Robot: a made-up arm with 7 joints. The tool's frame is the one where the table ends. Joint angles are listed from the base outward.
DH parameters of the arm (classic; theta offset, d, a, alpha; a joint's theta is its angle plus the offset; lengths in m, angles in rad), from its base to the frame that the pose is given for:
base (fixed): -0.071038 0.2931 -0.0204 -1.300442
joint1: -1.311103 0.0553 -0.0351 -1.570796
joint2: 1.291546 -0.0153 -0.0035 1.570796
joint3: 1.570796 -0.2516 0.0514 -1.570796
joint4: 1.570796 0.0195 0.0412 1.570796
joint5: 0 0.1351 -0.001 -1.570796
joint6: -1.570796 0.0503 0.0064 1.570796
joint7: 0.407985 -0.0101 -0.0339 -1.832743
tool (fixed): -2.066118 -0.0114 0 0
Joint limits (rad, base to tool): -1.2..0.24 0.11..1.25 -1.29..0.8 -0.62..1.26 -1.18..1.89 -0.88..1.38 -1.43..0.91
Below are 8 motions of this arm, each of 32 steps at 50 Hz.
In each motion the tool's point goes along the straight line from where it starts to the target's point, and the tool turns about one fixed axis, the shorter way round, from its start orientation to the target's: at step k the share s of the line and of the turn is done. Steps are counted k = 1, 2, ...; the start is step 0. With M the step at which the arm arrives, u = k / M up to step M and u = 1 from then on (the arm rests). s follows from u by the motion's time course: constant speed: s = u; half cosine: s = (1 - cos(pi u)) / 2; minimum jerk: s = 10 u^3 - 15 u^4 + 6 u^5.
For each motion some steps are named. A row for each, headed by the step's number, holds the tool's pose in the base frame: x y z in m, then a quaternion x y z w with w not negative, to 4 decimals.
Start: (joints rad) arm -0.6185 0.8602 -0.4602 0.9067 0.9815 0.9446 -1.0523
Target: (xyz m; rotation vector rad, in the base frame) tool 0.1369 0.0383 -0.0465 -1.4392 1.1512 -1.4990
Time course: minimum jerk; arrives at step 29
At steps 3, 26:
3: 0.2279 0.2591 0.1009 -0.2453 0.2134 -0.2954 0.8983
26: 0.1378 0.0404 -0.0451 -0.5601 0.4482 -0.5838 0.3802

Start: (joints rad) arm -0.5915 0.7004 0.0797 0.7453 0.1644 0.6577 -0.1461
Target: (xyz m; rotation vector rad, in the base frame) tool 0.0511 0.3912 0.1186 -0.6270 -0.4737 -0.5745
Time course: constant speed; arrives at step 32
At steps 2, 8, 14, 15, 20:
2: 0.1900 0.3099 0.0945 -0.1911 -0.3303 -0.3731 0.8457
8: 0.1622 0.3262 0.0993 -0.2138 -0.3106 -0.3546 0.8556
14: 0.1344 0.3424 0.1041 -0.2362 -0.2904 -0.3356 0.8644
15: 0.1298 0.3451 0.1049 -0.2399 -0.2870 -0.3324 0.8658
20: 0.1067 0.3587 0.1090 -0.2582 -0.2698 -0.3162 0.8721

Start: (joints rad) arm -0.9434 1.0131 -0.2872 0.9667 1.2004 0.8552 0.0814
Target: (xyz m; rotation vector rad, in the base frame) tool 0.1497 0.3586 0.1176 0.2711 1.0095 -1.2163
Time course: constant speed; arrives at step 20
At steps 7, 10, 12, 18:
7: 0.2256 0.3251 0.1696 0.3120 0.2645 -0.5002 0.7632
10: 0.2081 0.3329 0.1576 0.2697 0.3103 -0.5142 0.7527
12: 0.1964 0.3380 0.1496 0.2408 0.3401 -0.5223 0.7440
18: 0.1614 0.3535 0.1256 0.1518 0.4254 -0.5409 0.7095

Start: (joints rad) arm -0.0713 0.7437 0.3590 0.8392 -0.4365 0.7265 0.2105
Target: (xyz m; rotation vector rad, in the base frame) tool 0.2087 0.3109 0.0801 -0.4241 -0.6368 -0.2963
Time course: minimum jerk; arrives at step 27
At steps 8, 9, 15, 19, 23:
8: 0.0362 0.3607 0.0505 -0.1279 -0.3365 -0.0144 0.9328
9: 0.0468 0.3577 0.0523 -0.1329 -0.3351 -0.0224 0.9325
15: 0.1274 0.3344 0.0662 -0.1698 -0.3232 -0.0832 0.9272
19: 0.1763 0.3203 0.0745 -0.1918 -0.3152 -0.1198 0.9217
23: 0.2034 0.3124 0.0792 -0.2038 -0.3105 -0.1401 0.9178

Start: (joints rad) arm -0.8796 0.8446 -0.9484 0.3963 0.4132 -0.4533 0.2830
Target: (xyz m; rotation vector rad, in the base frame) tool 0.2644 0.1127 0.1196 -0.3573 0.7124 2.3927
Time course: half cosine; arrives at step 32
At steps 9, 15, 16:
9: 0.2925 0.1803 0.1056 -0.0463 -0.2751 -0.9600 0.0254
15: 0.2833 0.1581 0.1102 -0.0137 0.2776 0.9568 0.0850
16: 0.2816 0.1541 0.1110 -0.0247 0.2775 0.9546 0.1051

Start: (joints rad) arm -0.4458 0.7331 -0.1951 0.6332 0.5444 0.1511 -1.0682
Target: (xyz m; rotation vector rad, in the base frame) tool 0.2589 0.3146 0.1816 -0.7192 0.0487 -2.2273
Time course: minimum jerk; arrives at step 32
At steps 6, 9, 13, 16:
6: 0.1868 0.2958 0.0974 -0.5327 0.0189 -0.6111 0.5851
9: 0.1936 0.2976 0.1054 -0.5123 0.0191 -0.6417 0.5704
13: 0.2080 0.3014 0.1221 -0.4671 0.0193 -0.7023 0.5369
16: 0.2210 0.3047 0.1373 -0.4233 0.0195 -0.7532 0.5032

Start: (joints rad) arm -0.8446 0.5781 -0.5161 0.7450 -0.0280 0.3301 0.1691
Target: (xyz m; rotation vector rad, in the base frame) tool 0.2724 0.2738 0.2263 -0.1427 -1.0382 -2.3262
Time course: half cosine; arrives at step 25
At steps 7, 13, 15, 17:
7: 0.2874 0.2088 0.1036 -0.1302 -0.3858 -0.6964 0.5910
13: 0.2810 0.2366 0.1561 -0.0989 -0.3935 -0.7840 0.4698
15: 0.2787 0.2464 0.1745 -0.0873 -0.3940 -0.8106 0.4244
17: 0.2767 0.2554 0.1915 -0.0764 -0.3935 -0.8330 0.3815

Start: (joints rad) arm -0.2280 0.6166 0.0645 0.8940 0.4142 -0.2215 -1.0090
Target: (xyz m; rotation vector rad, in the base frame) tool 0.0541 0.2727 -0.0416 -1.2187 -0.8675 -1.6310
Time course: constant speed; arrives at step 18
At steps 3, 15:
3: 0.0676 0.3245 0.0196 -0.6110 -0.1628 -0.5559 0.5396
15: 0.0568 0.2831 -0.0294 -0.5191 -0.3145 -0.6418 0.4688

